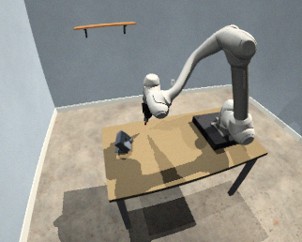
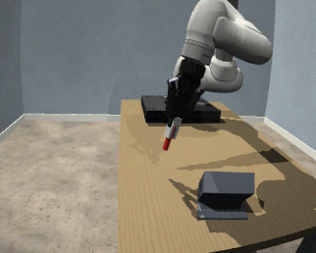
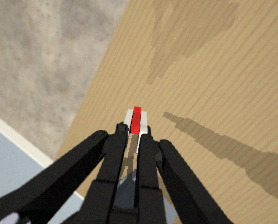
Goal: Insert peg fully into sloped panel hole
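My gripper is now 30 mm above the red peg and 10 mm to the left of it.
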